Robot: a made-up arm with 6 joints. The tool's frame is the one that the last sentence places.
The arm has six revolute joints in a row. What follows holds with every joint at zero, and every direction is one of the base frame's. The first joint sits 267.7 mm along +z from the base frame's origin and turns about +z. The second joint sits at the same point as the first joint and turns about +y. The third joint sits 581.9 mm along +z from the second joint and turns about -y. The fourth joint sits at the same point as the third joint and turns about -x. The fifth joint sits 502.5 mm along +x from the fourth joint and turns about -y. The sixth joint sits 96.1 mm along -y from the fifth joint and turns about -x. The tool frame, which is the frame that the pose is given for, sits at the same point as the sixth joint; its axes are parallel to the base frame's.
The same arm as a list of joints. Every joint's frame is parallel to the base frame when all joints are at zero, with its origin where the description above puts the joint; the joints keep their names.
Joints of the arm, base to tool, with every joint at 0 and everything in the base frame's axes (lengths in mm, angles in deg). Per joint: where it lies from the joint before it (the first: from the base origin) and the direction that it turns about. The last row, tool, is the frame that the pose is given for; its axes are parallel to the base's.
joint 1: axis +z offset 0.0 0.0 267.7
joint 2: axis +y offset 0.0 0.0 0.0
joint 3: axis -y offset 0.0 0.0 581.9
joint 4: axis -x offset 0.0 0.0 0.0
joint 5: axis -y offset 502.5 0.0 0.0
joint 6: axis -x offset 0.0 -96.1 0.0
tool: offset 0.0 0.0 0.0

